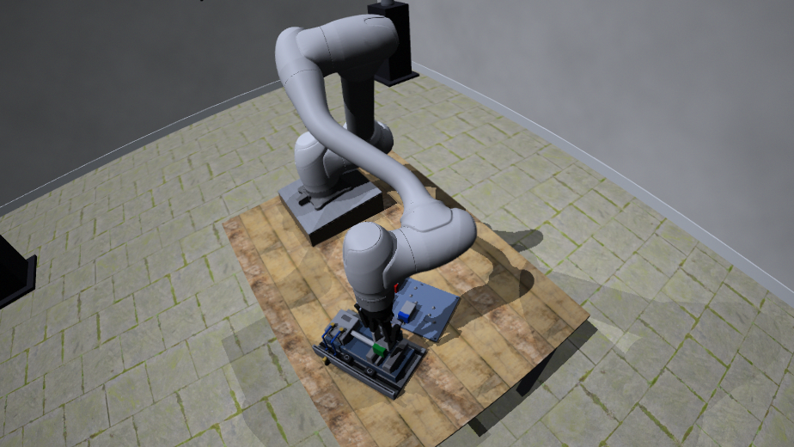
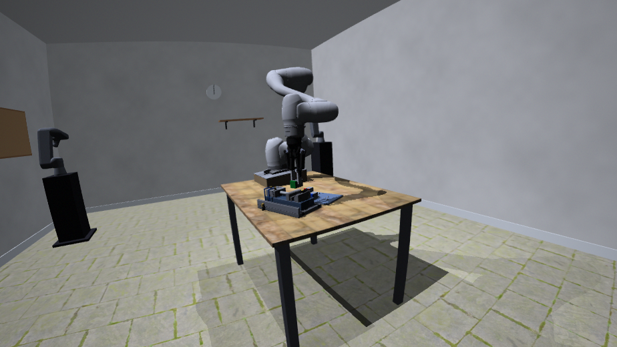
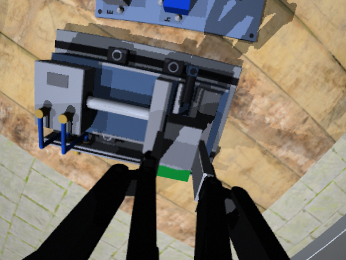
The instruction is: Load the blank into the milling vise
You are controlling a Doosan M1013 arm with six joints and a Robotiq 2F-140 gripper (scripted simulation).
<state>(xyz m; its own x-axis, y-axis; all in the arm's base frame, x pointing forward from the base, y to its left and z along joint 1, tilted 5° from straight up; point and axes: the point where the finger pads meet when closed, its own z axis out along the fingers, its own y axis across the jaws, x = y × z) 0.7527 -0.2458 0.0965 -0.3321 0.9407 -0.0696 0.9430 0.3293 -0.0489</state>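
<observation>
Now: hand 9 cm above the work stop rod, 5 cm to the right of it and 2 cm past it. Also, from my hand: blue-ended blank: 16 cm to the left, 15 cm below, 10 cm behind; hose block: 16 cm behind, 10 cm below, 5 cm to the right; moving jaw: 10 cm below, 3 cm behind.
</observation>
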